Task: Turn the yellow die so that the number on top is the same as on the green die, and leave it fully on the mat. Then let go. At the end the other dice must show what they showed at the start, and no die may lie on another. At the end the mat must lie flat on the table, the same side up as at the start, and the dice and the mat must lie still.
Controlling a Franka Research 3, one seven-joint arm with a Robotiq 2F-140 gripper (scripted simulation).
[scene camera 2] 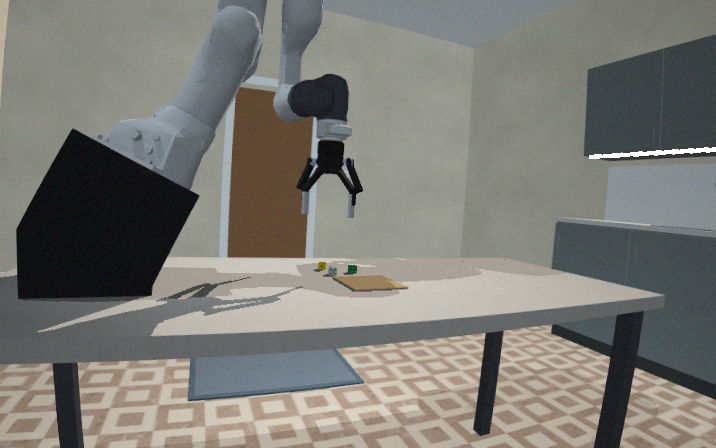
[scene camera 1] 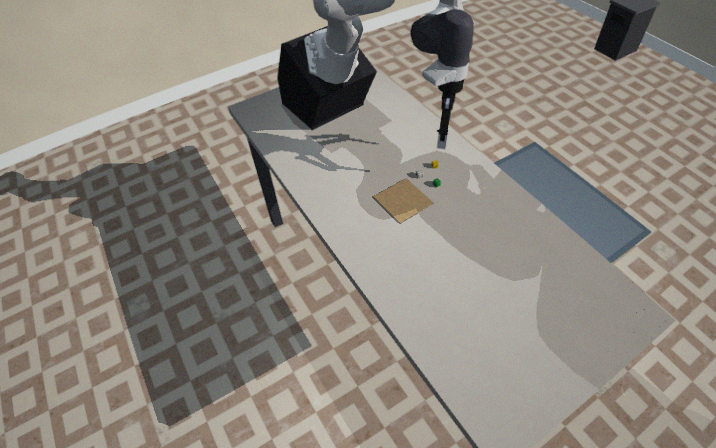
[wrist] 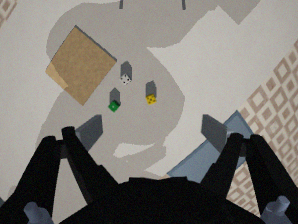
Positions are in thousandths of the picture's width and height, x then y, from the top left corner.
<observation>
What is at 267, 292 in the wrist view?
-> A tan mat.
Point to a tan mat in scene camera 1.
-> At 564, 448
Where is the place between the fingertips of the gripper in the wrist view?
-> At 512, 556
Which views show the gripper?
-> Scene camera 2, scene camera 1 and the wrist view: all of them.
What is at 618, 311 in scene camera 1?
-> The gripper.
</observation>
